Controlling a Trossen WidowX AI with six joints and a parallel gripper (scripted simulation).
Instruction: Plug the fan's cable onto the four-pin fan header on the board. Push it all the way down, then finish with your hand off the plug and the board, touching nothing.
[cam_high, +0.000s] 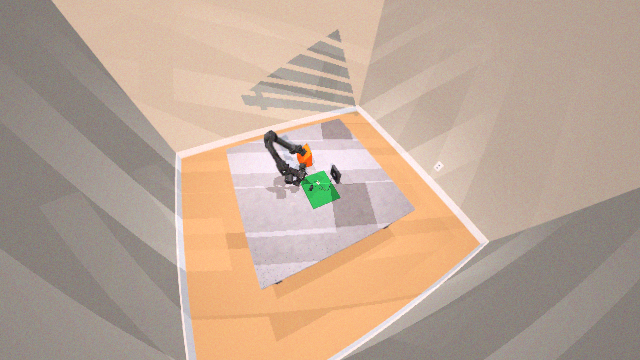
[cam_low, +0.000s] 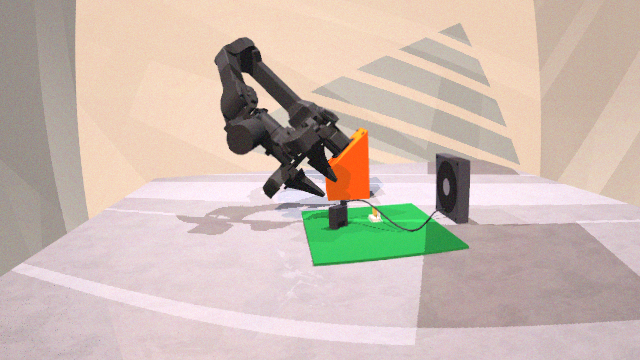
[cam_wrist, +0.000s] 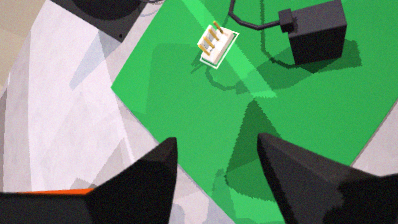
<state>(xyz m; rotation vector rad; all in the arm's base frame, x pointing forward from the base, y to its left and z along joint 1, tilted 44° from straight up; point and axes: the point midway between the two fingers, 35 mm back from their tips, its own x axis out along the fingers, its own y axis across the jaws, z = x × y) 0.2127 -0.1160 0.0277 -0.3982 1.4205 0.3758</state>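
Right now my gripper tip is 90 mm short of the dark fan plug and 40 mm above it. Round my gripper tip: white four-pin header: 60 mm ahead, 70 mm to the left, 60 mm below; green board: 110 mm ahead, 60 mm to the left, 70 mm below; black fan: 80 mm ahead, 220 mm to the left.
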